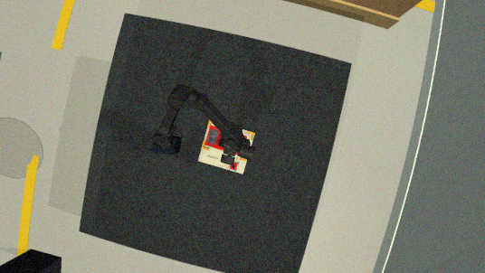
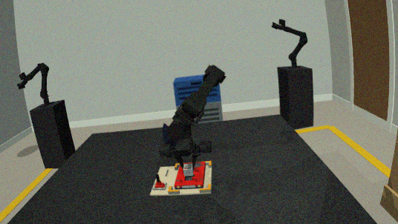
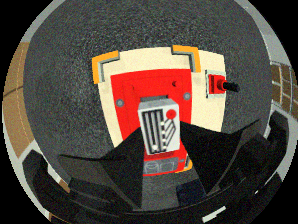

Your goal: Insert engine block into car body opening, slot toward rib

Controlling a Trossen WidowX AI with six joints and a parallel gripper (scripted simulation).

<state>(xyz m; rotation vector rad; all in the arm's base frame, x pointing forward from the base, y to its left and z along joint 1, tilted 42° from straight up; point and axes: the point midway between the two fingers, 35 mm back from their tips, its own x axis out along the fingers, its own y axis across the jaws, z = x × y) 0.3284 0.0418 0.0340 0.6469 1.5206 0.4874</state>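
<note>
Now: the engine block 10 mm below my gripper tip.
</note>
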